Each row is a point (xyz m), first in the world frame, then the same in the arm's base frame.
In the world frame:
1: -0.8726 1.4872 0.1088
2: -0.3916 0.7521 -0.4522
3: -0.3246 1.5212 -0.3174
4: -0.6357 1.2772 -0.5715
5: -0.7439 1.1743 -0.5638
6: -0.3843 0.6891 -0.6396
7: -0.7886 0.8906 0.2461
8: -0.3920 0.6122 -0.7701
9: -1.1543 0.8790 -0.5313
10: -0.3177 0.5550 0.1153
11: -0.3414 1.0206 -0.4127
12: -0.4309 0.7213 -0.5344
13: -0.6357 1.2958 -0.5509
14: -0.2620 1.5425 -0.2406
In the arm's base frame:
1: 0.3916 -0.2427 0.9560
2: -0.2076 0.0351 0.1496
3: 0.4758 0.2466 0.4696
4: 0.0329 0.3181 0.6097
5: -0.0920 0.2497 0.6550
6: -0.3367 0.1774 0.1024
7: 0.0313 -0.5991 0.6024
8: -0.4578 0.2606 0.0647
9: -0.4913 0.0268 0.8731
10: -0.0721 -0.5407 0.0216
11: 0.0398 0.1203 0.2375
12: -0.2859 0.0889 0.1645
13: 0.0565 0.3074 0.6198
14: 0.5550 0.1977 0.4294

